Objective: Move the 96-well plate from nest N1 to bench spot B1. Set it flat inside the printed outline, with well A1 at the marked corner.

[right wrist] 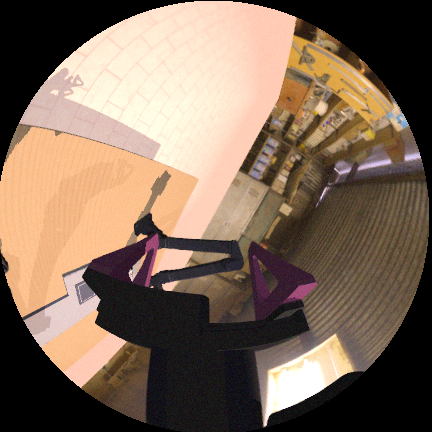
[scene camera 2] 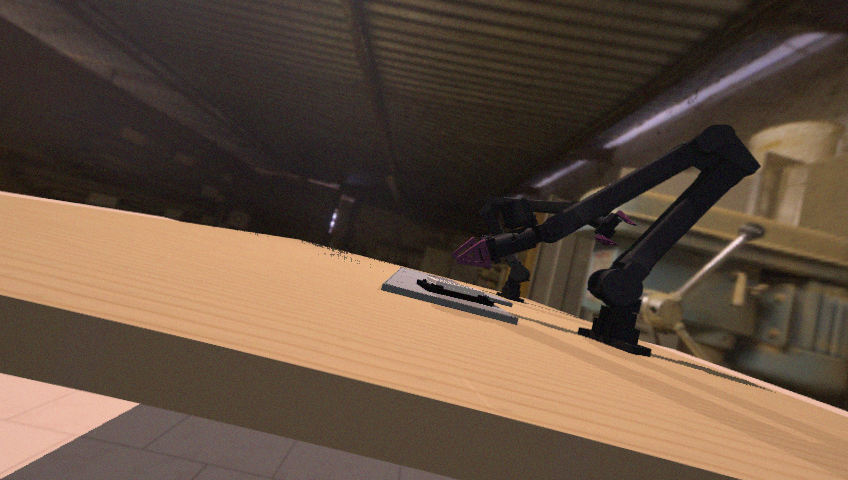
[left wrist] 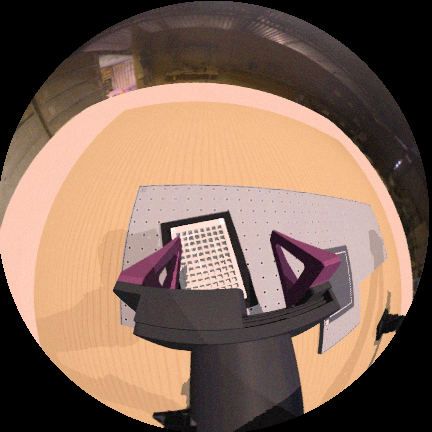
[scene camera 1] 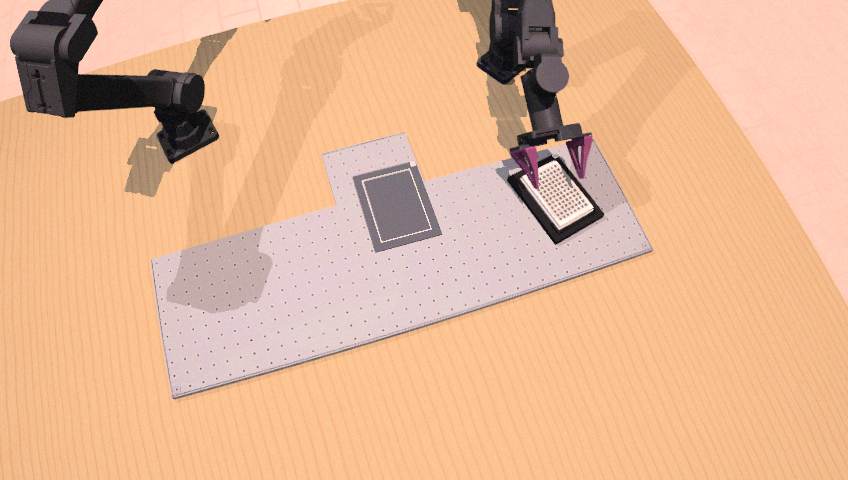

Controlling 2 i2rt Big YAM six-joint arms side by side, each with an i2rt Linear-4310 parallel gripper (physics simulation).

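Pixels of known places: left gripper, fingertip midpoint: (scene camera 2: 454,258) (left wrist: 226,238) (scene camera 1: 559,183); right gripper, fingertip midpoint: (right wrist: 204,242) (scene camera 2: 626,234); left arm's base at its link origin: (right wrist: 142,223) (scene camera 2: 611,344) (scene camera 1: 506,62); right arm's base at its link origin: (scene camera 2: 509,298) (scene camera 1: 188,138).
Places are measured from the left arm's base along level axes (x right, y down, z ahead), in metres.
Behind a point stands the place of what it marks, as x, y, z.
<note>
The white 96-well plate (scene camera 1: 559,195) {0.226, -0.038, 0.309} (left wrist: 209,255) {0.231, -0.039, 0.309} sits in the black nest (scene camera 1: 558,236) (left wrist: 239,235) at the right of scene camera 1. The dark bench spot (scene camera 1: 399,205) {0.445, -0.014, 0.100} (left wrist: 344,285) {0.458, -0.015, 0.070} with a thin white printed outline lies to its left there, with a small white mark at its upper right corner. My left gripper (scene camera 1: 559,182) {0.245, -0.100, 0.307} (scene camera 2: 455,254) {0.245, -0.100, 0.307} (left wrist: 226,238) {0.245, -0.100, 0.307} is open and empty, above the far end of the plate. My right gripper (scene camera 2: 620,227) {0.242, -0.369, -0.454} is open and empty, raised away from the board. The plate's near end is partly hidden by the gripper body in the left wrist view.
A grey perforated board (scene camera 1: 309,297) {0.688, -0.013, 0.115} (scene camera 2: 395,279) {0.290, -0.013, 0.431} (left wrist: 300,205) {0.473, -0.013, 0.301} carries the nest and the bench spot on the wooden table (scene camera 1: 416,404) {0.691, 0.000, 0.379} (scene camera 2: 238,285) {0.019, 0.000, 0.742}. The right arm's base (scene camera 1: 187,136) {0.644, -0.049, -0.314} stands at the upper left of scene camera 1, the left arm's base (scene camera 1: 502,66) {0.040, -0.028, 0.017} behind the board.
</note>
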